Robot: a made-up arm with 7 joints.
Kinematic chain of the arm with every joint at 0, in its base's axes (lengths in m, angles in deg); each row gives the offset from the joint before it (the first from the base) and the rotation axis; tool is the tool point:
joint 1: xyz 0 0 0.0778 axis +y
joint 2: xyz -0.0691 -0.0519 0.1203 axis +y
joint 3: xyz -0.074 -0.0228 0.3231 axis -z
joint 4: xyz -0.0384 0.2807 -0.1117 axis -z
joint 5: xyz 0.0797 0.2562 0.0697 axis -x
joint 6: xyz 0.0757 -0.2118 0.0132 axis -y
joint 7: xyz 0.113 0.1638 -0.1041 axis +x
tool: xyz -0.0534 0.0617 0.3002
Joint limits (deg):
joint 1: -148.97..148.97
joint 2: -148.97..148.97
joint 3: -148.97..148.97
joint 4: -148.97..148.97
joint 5: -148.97..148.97
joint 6: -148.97..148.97
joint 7: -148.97..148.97
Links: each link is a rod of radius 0.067 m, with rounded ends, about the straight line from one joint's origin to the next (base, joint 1, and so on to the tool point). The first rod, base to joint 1, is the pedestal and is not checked.
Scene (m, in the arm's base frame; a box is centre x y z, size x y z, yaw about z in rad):
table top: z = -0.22
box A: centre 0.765 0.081 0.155 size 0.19 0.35 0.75 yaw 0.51
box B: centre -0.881 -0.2 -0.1 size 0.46 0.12 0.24 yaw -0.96
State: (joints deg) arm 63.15 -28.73 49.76 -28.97 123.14 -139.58 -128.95
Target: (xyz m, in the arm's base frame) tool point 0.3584 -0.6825 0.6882
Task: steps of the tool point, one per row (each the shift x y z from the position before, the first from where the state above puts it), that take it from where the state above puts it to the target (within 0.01 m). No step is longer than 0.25 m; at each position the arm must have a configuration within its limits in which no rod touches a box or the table.
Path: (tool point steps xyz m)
1: 0.0968 0.0466 0.0556
2: 0.0818 0.0168 0.1365
3: 0.0106 -0.0173 0.2045
4: 0.1351 -0.1678 0.0773
5: 0.0825 -0.2070 0.0661
6: 0.0230 -0.2304 0.0466
7: -0.0389 -0.2355 0.0200
8: -0.0971 -0.2214 -0.0113
9: -0.1473 -0.1896 -0.0447

